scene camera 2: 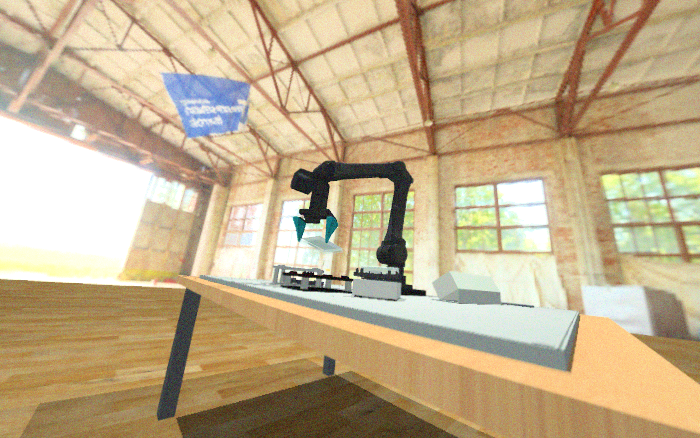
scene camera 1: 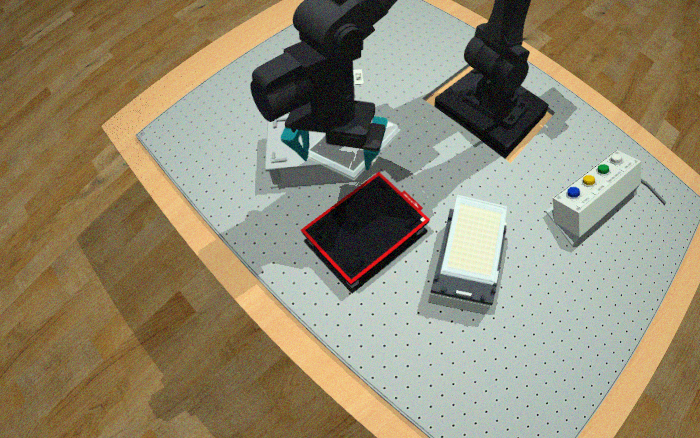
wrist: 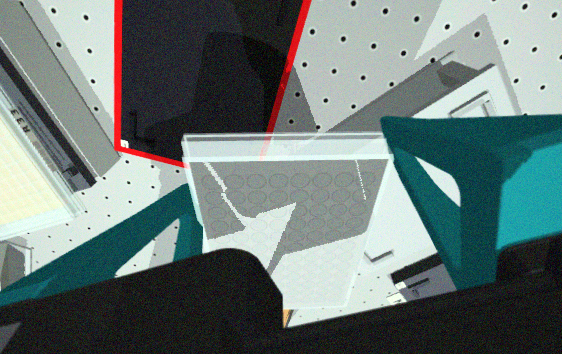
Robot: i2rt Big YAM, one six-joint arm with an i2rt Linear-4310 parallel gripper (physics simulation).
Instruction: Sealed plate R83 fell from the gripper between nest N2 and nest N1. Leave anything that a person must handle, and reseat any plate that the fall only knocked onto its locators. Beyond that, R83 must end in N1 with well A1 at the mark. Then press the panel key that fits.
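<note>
A clear plate with round wells is held aloft, slightly tilted in the scene 2 view; its identity is not readable. My gripper is shut on it, teal fingers at opposite sides. Behind and below is a white nest, partly hidden. A plate with cream wells sits on a dark-topped grey nest; a label beside it reads R33 or R83, I cannot tell which. The key panel has blue, yellow, green and white keys.
A black tray with a red rim lies between the two nests. A dark nest part shows beyond the white nest in the wrist view. The arm base stands at the back; a cable runs from the panel.
</note>
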